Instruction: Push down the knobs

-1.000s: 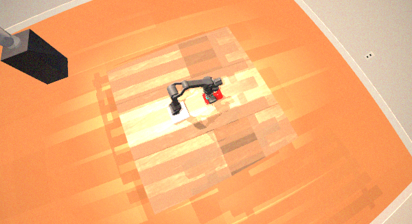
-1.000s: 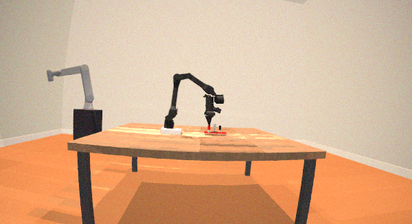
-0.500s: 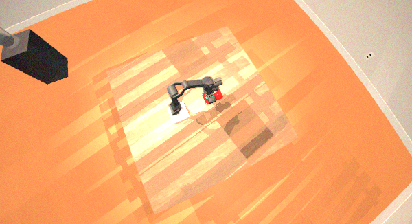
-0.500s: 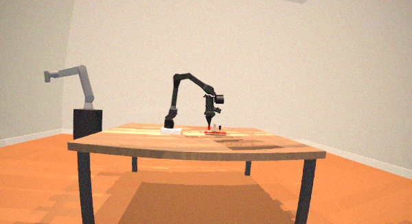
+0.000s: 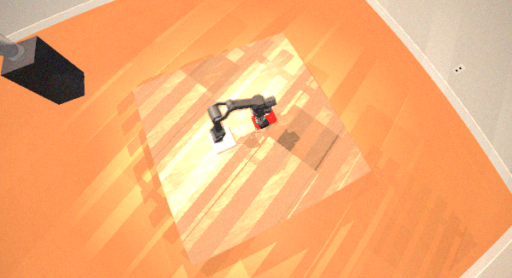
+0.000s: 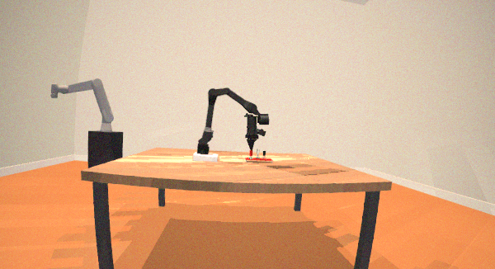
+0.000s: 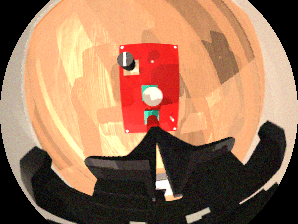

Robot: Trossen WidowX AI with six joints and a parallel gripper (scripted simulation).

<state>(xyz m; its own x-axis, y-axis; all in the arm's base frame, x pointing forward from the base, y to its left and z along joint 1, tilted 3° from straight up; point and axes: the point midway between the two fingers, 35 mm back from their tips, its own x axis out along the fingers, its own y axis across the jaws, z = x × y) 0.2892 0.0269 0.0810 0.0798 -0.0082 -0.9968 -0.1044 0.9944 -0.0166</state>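
Now: the red knob 20 mm below my gripper tip. Round my gripper tip: black knob (80 mm ahead, 30 mm to the left, 10 mm below).
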